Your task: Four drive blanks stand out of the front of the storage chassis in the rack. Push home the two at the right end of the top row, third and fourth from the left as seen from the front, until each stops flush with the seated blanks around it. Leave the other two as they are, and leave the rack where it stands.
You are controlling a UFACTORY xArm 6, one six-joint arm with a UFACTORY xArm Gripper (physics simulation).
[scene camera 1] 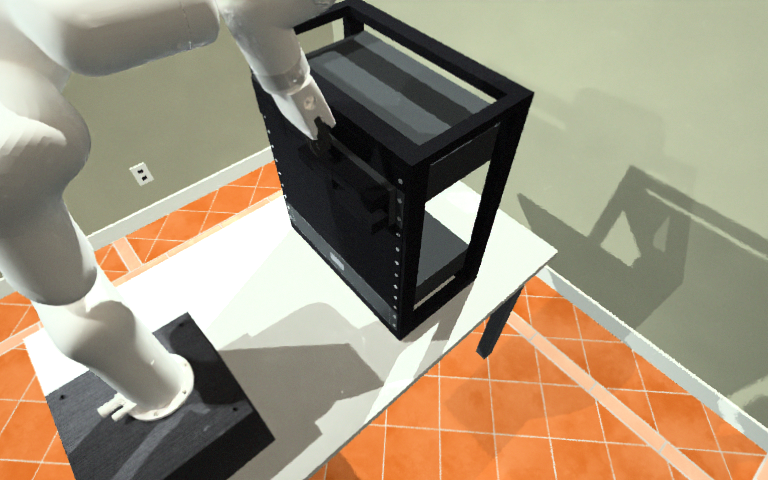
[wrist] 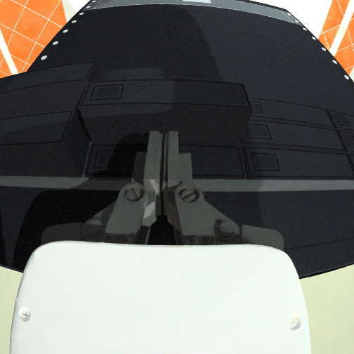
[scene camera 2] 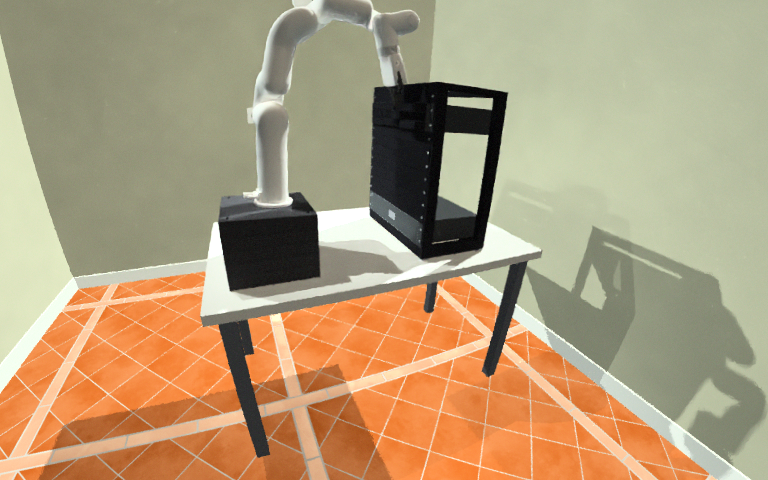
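Pixels of known places: gripper, fingertip midpoint: (scene camera 1: 322, 150) (scene camera 2: 398, 105); arm's base, origin of the base link: (scene camera 1: 159, 387) (scene camera 2: 273, 202).
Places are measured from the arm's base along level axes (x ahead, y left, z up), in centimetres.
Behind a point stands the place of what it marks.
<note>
In the wrist view, which shows the rack's front upside down, the third top-row blank (wrist: 215, 161) lies behind my fingertips and looks level with the seated blanks (wrist: 300, 162) beside it. The fourth top-row blank (wrist: 30, 129), at the left of that view, stands out. In the row below, the third blank (wrist: 210, 95) and the fourth blank (wrist: 45, 90) also stand out. My gripper (scene camera 1: 321, 148) @[x 44.8, y -0.8, z 31.5 cm] (scene camera 2: 396, 97) @[x 44.8, y -0.8, z 31.5 cm] (wrist: 163, 149) is shut and empty, at the chassis front above the protruding lower third blank. Contact cannot be made out; the fingers hide part of the top-row third blank.
The black rack (scene camera 1: 408, 254) @[x 46.9, y -20.8, z 16.7 cm] (scene camera 2: 433, 181) @[x 47.7, y -20.8, z 8.1 cm] stands upright on the white table (scene camera 1: 237, 271) @[x 29.6, y 28.0, z -21.0 cm] (scene camera 2: 351, 226) @[x 37.3, y 20.4, z -21.0 cm]. Its top frame (scene camera 1: 453, 53) @[x 75.7, y -5.1, z 39.3 cm] rises above the chassis. The arm's black base block (scene camera 1: 220, 407) @[x 5.9, y -11.6, z -0.1 cm] (scene camera 2: 271, 249) @[x -4.4, y -15.3, z -9.3 cm] stands in front of the rack. Walls are behind and beside the table.
</note>
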